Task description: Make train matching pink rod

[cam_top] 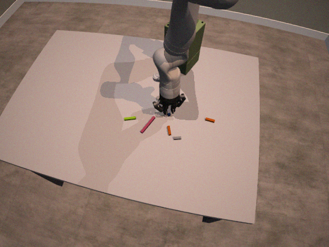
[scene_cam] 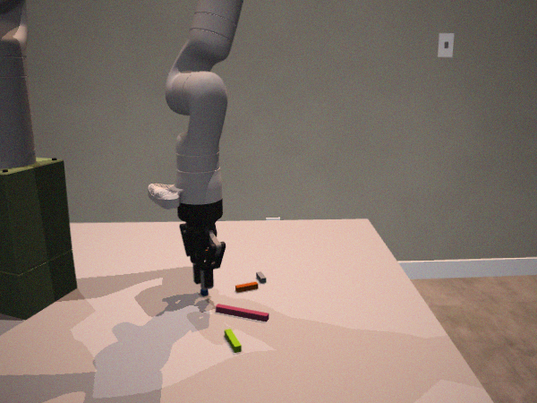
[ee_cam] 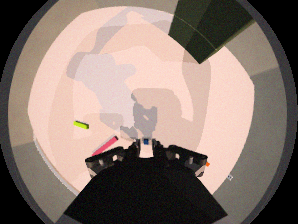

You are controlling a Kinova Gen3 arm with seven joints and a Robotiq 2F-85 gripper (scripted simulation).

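Now: the blue rod 3 cm below my hand. From my hand the other things lie so: grey rod (11 cm ahead, 4 cm to the left, 3 cm below); pink rod (8 cm to the right, 6 cm ahead, 3 cm below); lime rod (17 cm to the right, 3 cm below, 3 cm ahead).
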